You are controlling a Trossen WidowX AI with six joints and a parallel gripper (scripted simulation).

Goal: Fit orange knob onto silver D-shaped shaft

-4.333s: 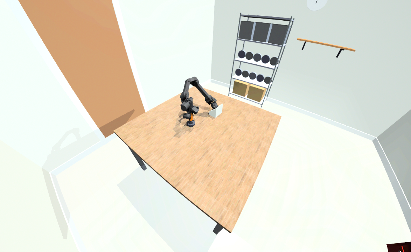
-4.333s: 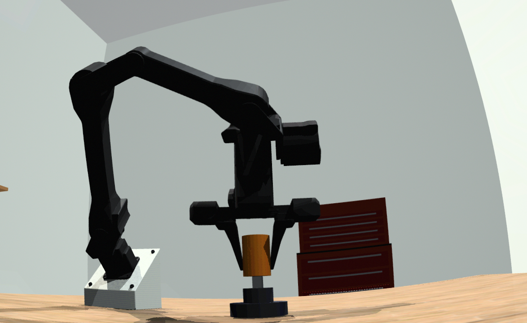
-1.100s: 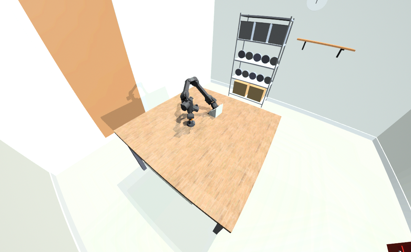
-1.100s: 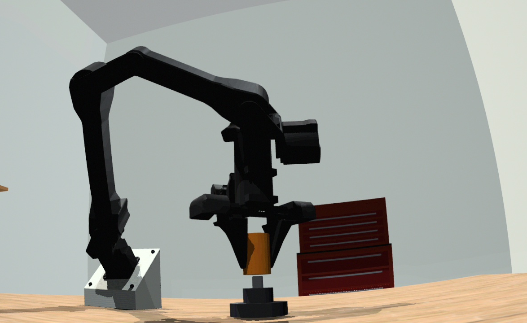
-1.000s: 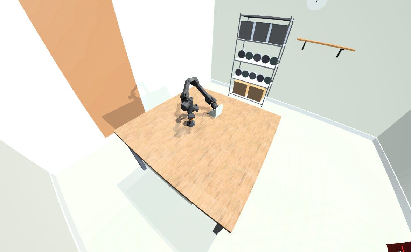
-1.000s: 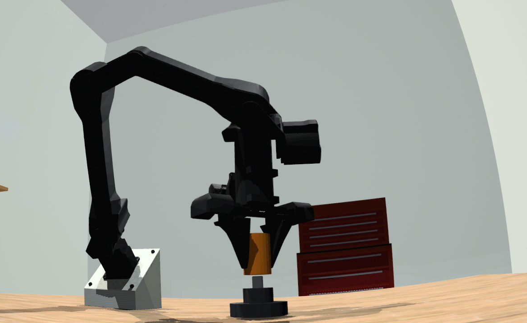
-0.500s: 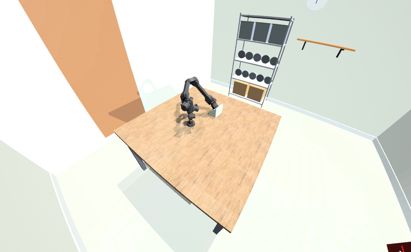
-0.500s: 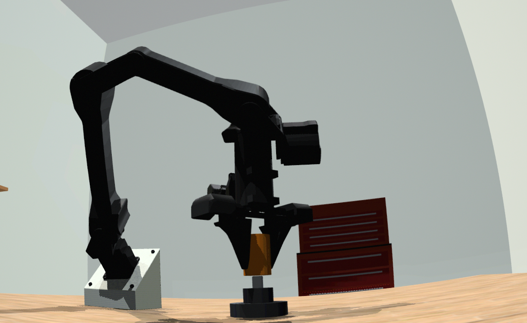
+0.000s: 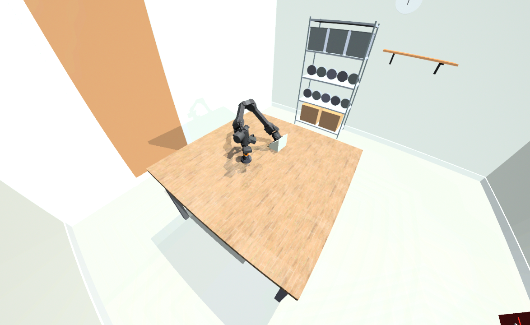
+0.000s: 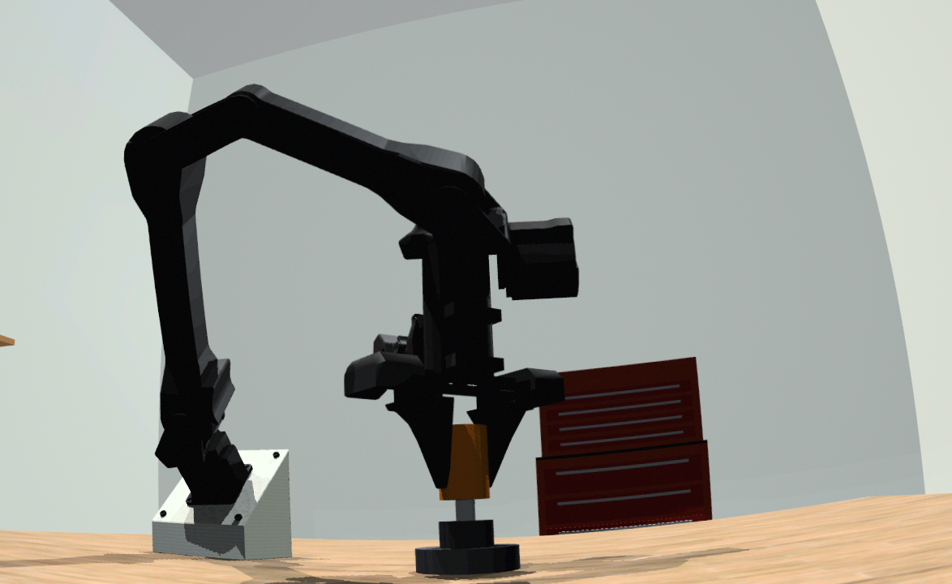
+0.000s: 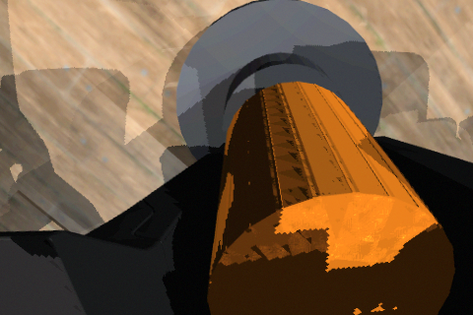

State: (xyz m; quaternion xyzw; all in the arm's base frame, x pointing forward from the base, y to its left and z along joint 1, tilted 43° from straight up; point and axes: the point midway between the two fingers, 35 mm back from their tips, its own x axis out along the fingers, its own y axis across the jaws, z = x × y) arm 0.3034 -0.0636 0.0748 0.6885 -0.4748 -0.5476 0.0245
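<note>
My gripper tip is 40 mm above the dark round pedestal. The rest, counted from my gripper tip: orange knob (30 mm above).
</note>
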